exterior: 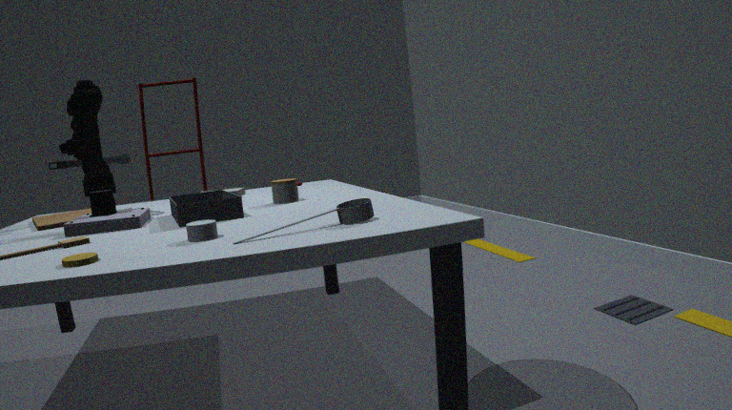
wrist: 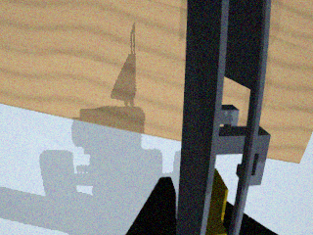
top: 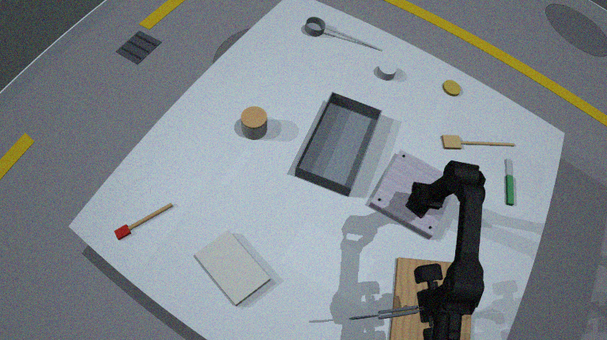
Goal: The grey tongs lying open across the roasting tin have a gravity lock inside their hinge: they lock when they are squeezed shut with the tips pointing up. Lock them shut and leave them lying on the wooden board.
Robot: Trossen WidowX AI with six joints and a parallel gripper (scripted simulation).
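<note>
Now: gripper tip 4 cm below the yellow slider, 1 cm to the left of it and 1 cm past it. The rest, counted from my gripper tip: pale slab 44 cm ahead, 21 cm to the left, 14 cm below; wooden board 15 cm below, 7 cm behind, 5 cm to the right; roasting tin 49 cm ahead, 30 cm to the right, 13 cm below.
</note>
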